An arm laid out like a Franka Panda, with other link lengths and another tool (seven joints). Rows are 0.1 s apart.
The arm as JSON. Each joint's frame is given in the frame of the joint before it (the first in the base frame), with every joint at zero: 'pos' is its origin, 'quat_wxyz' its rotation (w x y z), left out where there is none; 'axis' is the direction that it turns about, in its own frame. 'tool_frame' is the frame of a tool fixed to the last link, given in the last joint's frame.
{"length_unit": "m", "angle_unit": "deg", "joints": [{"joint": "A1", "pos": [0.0, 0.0, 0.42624], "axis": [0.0, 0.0, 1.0]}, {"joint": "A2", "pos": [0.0, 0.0, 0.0], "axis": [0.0, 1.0, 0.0]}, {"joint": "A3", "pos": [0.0, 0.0, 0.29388], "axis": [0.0, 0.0, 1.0]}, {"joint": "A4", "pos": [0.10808, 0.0, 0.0], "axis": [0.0, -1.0, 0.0]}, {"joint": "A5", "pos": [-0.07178, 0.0, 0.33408], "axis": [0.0, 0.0, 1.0]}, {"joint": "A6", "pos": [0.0, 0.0, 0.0], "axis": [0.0, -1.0, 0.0]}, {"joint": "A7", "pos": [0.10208, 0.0, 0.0], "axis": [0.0, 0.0, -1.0]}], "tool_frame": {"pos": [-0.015, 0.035, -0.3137], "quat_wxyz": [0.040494, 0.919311, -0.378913, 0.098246]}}
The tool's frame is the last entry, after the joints.
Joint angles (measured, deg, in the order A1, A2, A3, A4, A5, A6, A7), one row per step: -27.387, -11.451, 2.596, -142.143, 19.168, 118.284, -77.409; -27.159, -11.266, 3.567, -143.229, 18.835, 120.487, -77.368; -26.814, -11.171, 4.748, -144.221, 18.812, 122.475, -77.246; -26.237, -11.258, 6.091, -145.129, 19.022, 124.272, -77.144; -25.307, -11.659, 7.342, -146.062, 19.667, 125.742, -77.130; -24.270, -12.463, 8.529, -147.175, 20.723, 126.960, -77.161; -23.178, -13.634, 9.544, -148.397, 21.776, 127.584, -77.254; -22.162, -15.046, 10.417, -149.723, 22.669, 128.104, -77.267
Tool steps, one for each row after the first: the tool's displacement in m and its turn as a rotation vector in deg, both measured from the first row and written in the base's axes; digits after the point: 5 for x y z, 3 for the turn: 0.00169, 0.00219, -0.00784, -1.158, -0.349, 0.833; 0.00436, 0.00764, -0.01421, -2.089, -0.776, 1.775; 0.00800, 0.01630, -0.01877, -2.889, -1.376, 3.013; 0.01157, 0.02862, -0.02119, -3.330, -2.135, 4.355; 0.01383, 0.04304, -0.02190, -3.484, -2.989, 5.521; 0.01268, 0.05794, -0.02120, -3.435, -3.597, 6.746; 0.00996, 0.07086, -0.01994, -3.514, -4.168, 7.801
